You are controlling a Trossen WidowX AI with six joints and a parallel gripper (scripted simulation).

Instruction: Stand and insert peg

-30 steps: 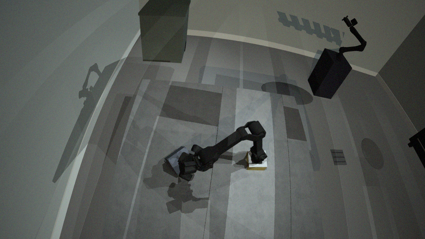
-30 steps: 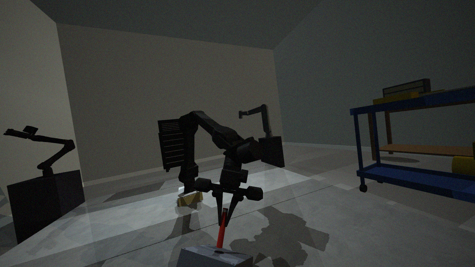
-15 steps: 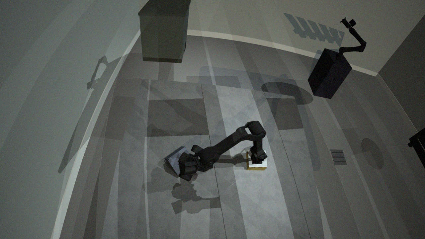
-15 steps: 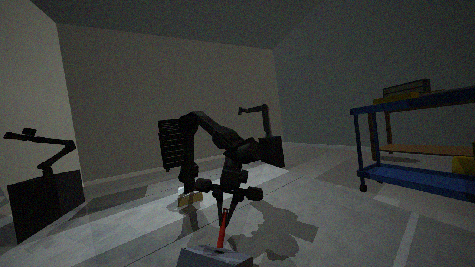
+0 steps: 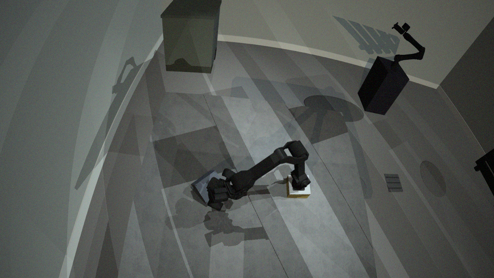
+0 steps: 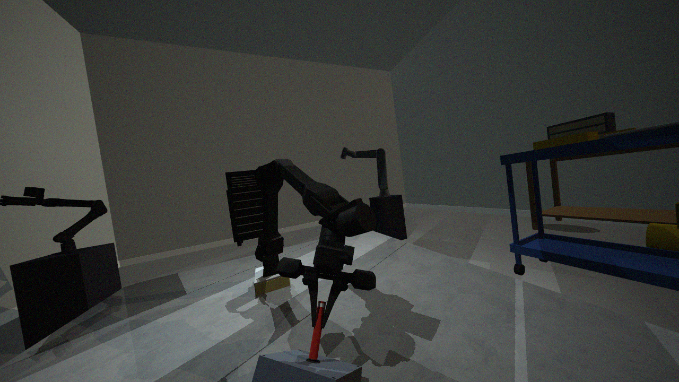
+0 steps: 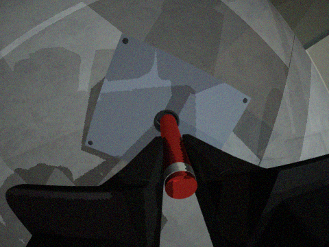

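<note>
Right now the sloped panel is 30 mm ahead of my gripper tip, 30 mm to the right of it and 60 mm below it. The rest, counted from my gripper tip: red peg: 10 mm behind, 10 mm to the left, 10 mm above.
</note>
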